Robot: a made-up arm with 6 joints. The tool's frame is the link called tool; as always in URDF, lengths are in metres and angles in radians. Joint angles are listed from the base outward. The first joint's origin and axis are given. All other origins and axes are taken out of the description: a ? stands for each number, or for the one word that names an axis. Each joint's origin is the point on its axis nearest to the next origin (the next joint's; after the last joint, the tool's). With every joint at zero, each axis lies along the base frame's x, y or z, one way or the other. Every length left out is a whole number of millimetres.
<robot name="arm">
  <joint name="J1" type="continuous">
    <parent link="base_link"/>
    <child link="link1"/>
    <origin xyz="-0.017 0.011 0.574" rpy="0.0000 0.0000 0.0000"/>
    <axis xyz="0 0 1"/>
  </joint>
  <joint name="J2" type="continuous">
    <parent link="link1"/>
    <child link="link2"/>
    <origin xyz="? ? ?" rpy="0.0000 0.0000 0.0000"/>
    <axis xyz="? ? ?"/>
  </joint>
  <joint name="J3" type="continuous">
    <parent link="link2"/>
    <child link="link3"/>
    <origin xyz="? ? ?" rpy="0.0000 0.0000 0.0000"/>
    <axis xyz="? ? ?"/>
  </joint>
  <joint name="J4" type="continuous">
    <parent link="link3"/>
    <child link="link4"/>
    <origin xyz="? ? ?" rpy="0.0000 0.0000 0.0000"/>
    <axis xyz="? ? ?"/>
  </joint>
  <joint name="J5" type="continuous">
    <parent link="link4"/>
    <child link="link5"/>
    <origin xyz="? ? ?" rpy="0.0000 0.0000 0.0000"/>
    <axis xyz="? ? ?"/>
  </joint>
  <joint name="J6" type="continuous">
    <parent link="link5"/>
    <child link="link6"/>
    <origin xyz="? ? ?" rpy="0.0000 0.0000 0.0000"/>
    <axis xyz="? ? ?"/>
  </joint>
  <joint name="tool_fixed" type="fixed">
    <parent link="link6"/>
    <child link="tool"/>
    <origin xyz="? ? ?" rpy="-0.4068 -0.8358 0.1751"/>
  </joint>
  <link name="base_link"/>
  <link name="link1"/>
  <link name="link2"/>
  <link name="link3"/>
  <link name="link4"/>
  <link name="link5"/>
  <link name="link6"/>
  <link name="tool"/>
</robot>
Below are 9 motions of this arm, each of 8 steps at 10 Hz.
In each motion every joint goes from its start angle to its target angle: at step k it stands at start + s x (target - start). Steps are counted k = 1, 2, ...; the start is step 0. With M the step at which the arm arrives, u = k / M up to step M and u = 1 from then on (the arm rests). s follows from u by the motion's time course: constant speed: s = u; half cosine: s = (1 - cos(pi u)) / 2; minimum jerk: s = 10 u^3 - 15 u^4 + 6 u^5.
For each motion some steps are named. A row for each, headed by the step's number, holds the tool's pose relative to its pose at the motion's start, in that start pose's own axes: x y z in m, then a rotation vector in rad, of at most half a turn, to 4 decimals.
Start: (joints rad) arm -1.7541 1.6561 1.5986 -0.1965 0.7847 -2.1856
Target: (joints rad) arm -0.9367 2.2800 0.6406 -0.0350 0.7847 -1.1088
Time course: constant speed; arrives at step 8
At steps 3, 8:
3: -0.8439 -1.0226 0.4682 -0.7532 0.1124 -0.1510
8: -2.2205 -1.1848 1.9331 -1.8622 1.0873 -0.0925

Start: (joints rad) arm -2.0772 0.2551 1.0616 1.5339 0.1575 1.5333
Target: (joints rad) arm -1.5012 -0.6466 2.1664 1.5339 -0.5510 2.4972
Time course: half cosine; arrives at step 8
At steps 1, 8:
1: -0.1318 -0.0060 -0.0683 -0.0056 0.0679 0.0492
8: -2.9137 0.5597 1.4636 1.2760 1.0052 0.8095

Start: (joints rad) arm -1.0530 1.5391 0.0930 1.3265 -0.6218 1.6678
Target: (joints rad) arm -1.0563 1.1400 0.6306 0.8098 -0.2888 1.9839
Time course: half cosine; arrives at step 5
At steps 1, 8:
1: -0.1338 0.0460 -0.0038 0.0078 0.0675 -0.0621
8: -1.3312 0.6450 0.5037 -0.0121 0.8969 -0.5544

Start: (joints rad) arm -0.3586 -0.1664 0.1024 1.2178 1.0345 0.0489
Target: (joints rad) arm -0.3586 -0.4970 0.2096 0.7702 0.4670 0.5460
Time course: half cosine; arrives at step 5
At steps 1, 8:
1: 0.0223 -0.0708 0.0238 -0.0730 0.0479 0.0210
8: 0.2369 -0.6803 0.3950 -0.5562 0.5164 0.1473

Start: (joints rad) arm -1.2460 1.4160 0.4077 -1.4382 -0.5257 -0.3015
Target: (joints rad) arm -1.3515 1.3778 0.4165 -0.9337 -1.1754 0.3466
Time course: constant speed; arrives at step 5
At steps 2, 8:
2: -0.0038 -0.0009 0.0981 -0.3345 0.1886 0.2723
8: -0.0184 -0.0201 0.2517 -0.7601 0.5285 0.6569

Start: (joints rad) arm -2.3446 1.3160 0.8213 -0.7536 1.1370 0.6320
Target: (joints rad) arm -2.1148 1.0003 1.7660 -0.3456 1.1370 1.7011
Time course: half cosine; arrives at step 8
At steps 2, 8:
2: 0.2723 0.0422 0.1595 -0.0417 -0.1768 0.0059
8: 1.3993 -0.5352 1.3983 -0.7573 -0.7925 -0.4106

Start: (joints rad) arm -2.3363 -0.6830 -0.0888 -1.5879 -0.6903 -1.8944
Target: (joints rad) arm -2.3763 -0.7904 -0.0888 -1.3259 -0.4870 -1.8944
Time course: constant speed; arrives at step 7
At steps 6, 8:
6: -0.1313 -0.0904 0.0263 -0.0036 -0.0866 0.3233
8: -0.1531 -0.1066 0.0311 -0.0043 -0.0975 0.3792

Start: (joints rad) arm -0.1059 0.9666 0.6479 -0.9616 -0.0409 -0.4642
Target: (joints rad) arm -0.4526 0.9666 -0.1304 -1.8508 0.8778 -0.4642
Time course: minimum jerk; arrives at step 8
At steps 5, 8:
5: 0.1117 -0.9880 0.2575 -0.0639 -0.7200 -0.9542
8: -0.0160 -1.3136 0.4091 -0.2565 -1.0436 -1.3031

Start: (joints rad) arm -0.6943 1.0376 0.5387 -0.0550 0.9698 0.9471
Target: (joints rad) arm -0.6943 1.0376 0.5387 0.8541 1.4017 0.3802
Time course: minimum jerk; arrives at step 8
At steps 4, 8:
4: 0.0261 -0.0013 0.0486 0.0833 -0.4411 -0.0878
8: 0.0307 0.0064 0.1027 0.3331 -0.8866 -0.1019

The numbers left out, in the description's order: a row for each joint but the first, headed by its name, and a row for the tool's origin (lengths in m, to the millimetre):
J2: xyz 0.233 -0.063 0.000, axis 0 1 0
J3: xyz -0.026 0.000 1.396, axis 0 -1 0
J4: xyz 1.215 0.000 0.211, axis -1 0 0
J5: xyz 0.000 0.003 0.003, axis 0 -1 0
J6: xyz 0.118 0.000 0.015, axis -1 0 0
tool: xyz 0.000 -0.029 0.014

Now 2 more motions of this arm.
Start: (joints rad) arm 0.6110 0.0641 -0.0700 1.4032 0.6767 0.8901
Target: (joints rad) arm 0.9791 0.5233 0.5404 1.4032 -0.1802 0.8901
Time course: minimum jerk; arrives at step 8
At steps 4, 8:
4: 0.3005 -0.0125 -0.3324 0.1177 0.1168 0.1733
8: 0.6851 -0.1004 -0.5560 0.2474 0.2510 0.3216

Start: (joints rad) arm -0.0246 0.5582 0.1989 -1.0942 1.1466 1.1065
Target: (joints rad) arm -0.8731 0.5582 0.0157 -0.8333 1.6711 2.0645
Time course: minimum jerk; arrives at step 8
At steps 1, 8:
1: 0.0049 -0.0126 -0.0264 -0.0292 -0.0024 0.0045
8: -0.0620 -1.2536 -1.2142 -1.7426 0.3594 0.4326

